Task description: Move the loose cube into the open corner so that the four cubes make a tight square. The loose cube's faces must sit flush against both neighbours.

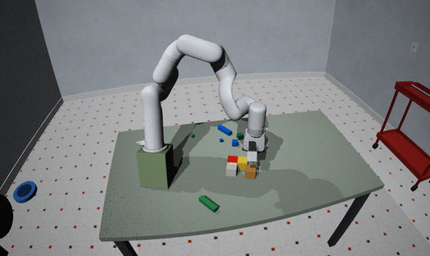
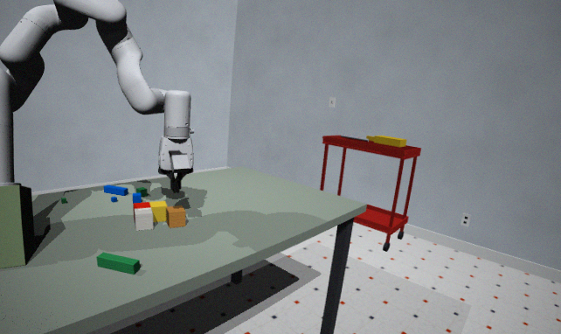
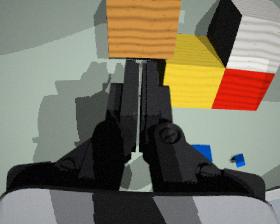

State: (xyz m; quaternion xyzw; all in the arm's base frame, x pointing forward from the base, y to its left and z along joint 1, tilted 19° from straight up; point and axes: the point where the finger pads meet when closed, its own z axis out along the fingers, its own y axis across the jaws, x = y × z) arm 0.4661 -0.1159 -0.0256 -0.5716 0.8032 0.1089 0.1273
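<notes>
My gripper is now 100 mm above the orange cube. Round my hand: long green block (240 mm behind, 150 mm to the right, 120 mm below).
</notes>
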